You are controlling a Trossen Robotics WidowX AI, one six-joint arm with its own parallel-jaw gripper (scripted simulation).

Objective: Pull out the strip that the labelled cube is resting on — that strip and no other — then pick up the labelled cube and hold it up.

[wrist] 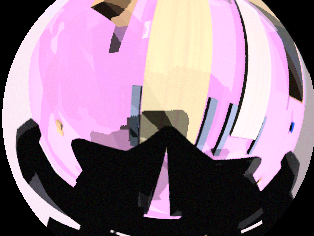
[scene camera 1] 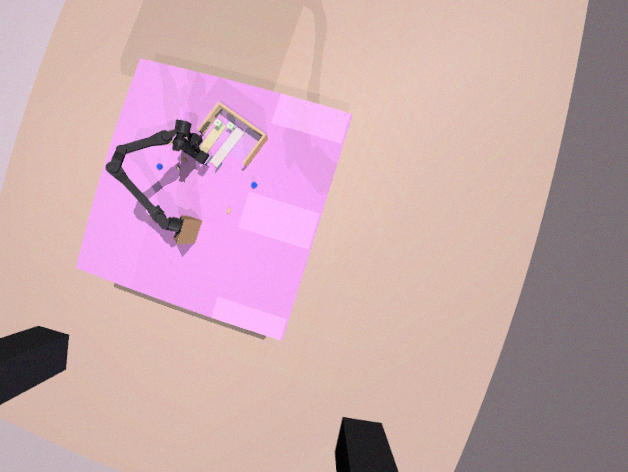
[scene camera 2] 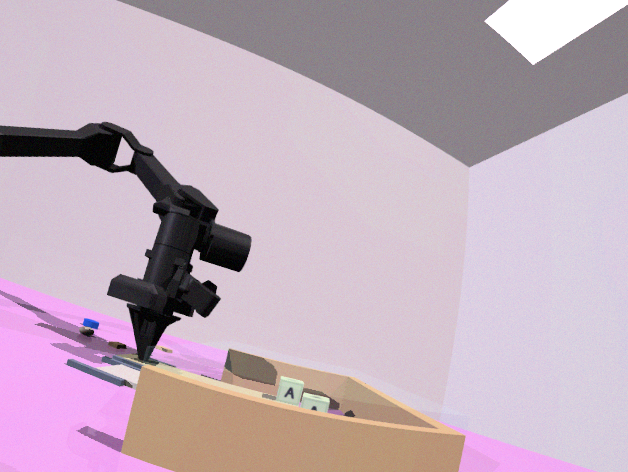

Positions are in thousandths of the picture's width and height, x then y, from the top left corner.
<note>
In view: the gripper (scene camera 2: 229, 764).
The gripper is seen too in the wrist view (wrist: 537, 553).
</note>
